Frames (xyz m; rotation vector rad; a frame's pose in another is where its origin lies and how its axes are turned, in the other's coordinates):
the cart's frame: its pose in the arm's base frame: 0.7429 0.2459 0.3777 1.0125 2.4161 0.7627
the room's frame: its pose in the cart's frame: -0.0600 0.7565 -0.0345 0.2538 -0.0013 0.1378
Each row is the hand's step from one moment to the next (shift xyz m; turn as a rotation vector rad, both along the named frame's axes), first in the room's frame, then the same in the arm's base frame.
Working: the room's frame: its pose in the arm's base frame: 1.1543 0.6338 0.8850 1.2866 2.5071 0.5059

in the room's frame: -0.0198 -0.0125 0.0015 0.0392 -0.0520 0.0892
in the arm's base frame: 0.0027 -0.0228 -0.0050 -0.0244 0.0200 -0.1058
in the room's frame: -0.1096 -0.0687 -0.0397 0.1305 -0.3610 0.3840
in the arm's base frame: -0.0035 -0.1343 0.0157 -0.1826 -0.0197 -0.5109
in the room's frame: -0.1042 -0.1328 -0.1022 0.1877 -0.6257 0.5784
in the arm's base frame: -0.0777 -0.1759 0.0441 -0.3293 -0.0814 -0.8039
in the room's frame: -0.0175 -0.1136 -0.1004 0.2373 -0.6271 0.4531
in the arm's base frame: -0.1121 -0.0941 0.0434 -0.4081 -0.0641 -0.6959
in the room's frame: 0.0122 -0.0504 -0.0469 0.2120 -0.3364 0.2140
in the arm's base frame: -0.0619 -0.0258 0.0197 -0.2783 0.0299 -0.3543
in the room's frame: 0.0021 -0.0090 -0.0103 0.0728 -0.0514 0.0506
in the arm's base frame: -0.0118 -0.0050 0.0053 -0.0583 0.0409 -0.0737
